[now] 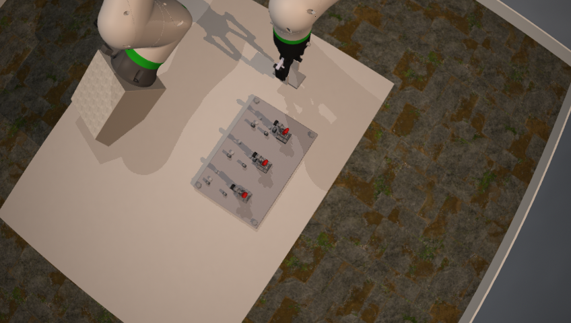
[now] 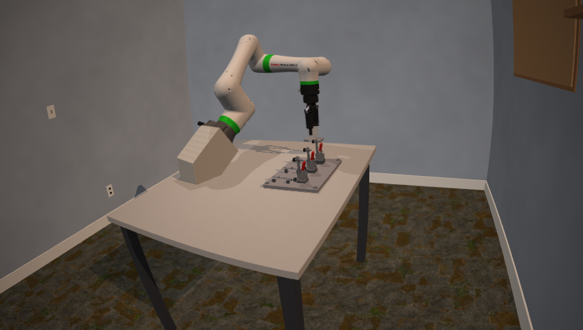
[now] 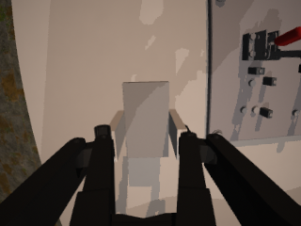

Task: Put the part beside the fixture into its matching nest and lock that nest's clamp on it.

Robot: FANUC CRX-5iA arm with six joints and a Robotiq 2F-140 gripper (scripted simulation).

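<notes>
Right now my hand is 110 mm short of the grey fixture plate, 250 mm to the left of it and 100 mm above it. From my hand the other things lie so: part: 30 mm below.
</notes>
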